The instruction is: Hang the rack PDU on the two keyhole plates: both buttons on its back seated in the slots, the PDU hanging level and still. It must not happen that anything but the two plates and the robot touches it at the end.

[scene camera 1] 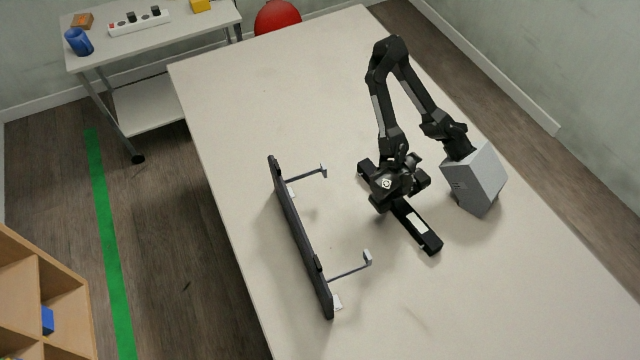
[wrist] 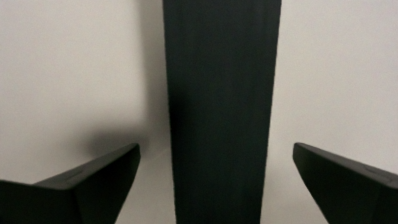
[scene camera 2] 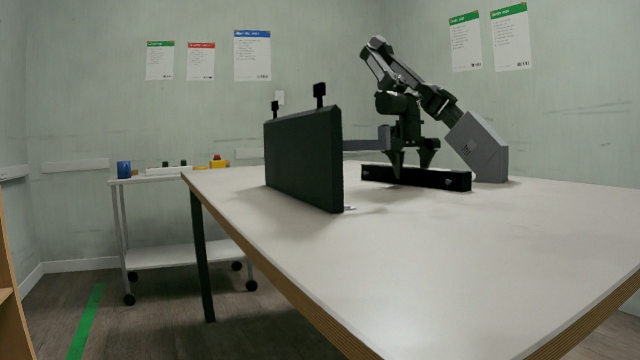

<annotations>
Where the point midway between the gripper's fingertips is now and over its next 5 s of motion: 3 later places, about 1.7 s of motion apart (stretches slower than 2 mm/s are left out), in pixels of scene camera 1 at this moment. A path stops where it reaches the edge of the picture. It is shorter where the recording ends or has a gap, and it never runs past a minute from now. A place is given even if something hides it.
My gripper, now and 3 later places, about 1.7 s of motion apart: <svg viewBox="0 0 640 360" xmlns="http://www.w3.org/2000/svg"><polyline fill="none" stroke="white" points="396,204 401,195 368,203 359,206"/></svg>
</annotations>
